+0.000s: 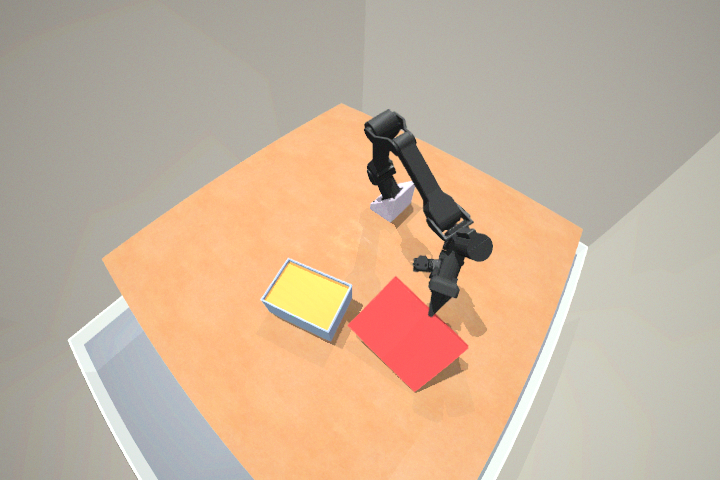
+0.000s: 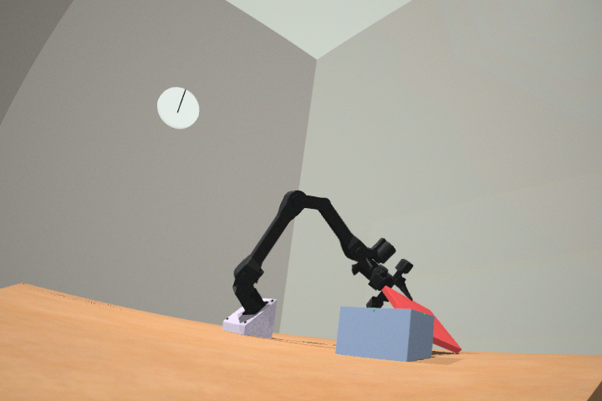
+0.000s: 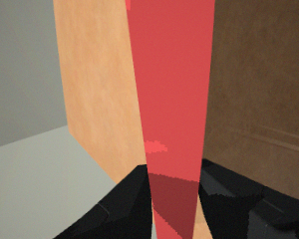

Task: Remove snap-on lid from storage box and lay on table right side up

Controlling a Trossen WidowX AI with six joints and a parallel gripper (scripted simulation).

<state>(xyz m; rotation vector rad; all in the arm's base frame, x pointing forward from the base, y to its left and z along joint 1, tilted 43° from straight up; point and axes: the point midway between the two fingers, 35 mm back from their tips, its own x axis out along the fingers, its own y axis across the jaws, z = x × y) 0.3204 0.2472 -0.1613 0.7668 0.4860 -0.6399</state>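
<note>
Now: gripper tip 6 cm short of the red lid, 5 cm above it and 2 cm to the left of it. From my gripper tip the other things lie so: blue-grey storage box 29 cm to the right, 11 cm ahead, 10 cm below.
</note>
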